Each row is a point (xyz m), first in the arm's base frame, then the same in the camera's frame.
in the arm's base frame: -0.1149 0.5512 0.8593
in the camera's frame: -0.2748 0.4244 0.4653
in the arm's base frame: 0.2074 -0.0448 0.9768
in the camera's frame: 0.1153 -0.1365 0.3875
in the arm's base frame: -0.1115 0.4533 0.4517
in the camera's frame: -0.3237 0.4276 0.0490
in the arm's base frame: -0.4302 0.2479 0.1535
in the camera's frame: -0.6633 0.2603 -0.2500
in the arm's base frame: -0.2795 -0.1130 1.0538
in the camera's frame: -0.3461 -0.2824 0.5040
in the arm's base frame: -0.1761 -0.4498 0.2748
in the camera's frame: -0.3303 -0.4082 -0.3415
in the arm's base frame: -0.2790 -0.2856 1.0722
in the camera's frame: -0.3269 -0.4529 0.4778
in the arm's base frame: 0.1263 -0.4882 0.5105
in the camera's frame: 0.0063 -0.4629 -0.1622
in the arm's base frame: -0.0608 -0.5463 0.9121
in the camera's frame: -0.1120 -0.6381 0.2314
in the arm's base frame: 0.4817 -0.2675 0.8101
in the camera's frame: 0.3808 -0.2765 0.1375
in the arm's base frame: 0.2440 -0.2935 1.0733
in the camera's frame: 0.1888 -0.3944 0.4127
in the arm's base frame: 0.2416 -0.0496 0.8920
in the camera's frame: 0.1366 -0.1167 0.3008
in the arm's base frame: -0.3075 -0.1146 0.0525
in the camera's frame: -0.5241 -0.0492 -0.4538
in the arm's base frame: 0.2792 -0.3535 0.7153
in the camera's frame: 0.1752 -0.3625 0.0496
